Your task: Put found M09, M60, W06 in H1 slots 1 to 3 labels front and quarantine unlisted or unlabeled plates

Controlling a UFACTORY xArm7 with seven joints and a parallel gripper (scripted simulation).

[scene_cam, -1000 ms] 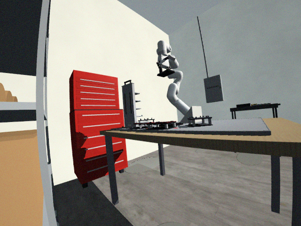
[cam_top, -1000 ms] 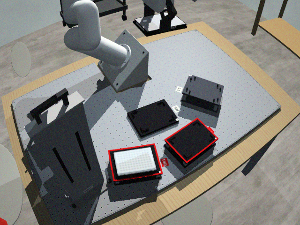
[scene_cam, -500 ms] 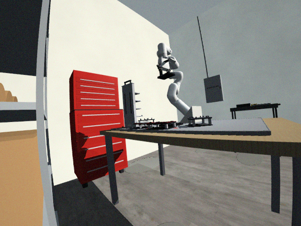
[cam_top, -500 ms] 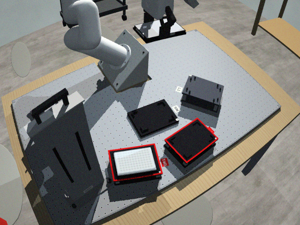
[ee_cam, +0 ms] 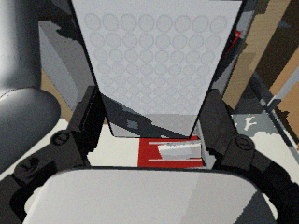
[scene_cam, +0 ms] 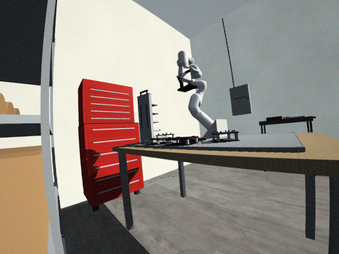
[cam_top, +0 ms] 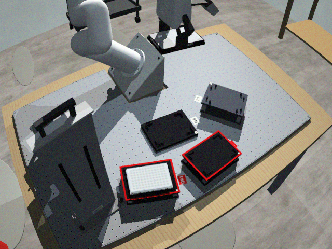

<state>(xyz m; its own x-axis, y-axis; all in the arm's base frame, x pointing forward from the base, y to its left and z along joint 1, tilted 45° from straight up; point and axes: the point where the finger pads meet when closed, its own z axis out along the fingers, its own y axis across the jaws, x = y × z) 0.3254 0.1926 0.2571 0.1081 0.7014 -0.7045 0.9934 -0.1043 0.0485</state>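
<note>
Right now my hand is 10 mm to the right of the black nest N6 and 400 mm above it. Round my hand: handle 130 mm ahead, 350 mm to the right, 40 mm above; white well plate 150 mm ahead, 160 mm to the right, 360 mm below; dark-framed plate 10 mm to the left, 10 mm below.
</note>
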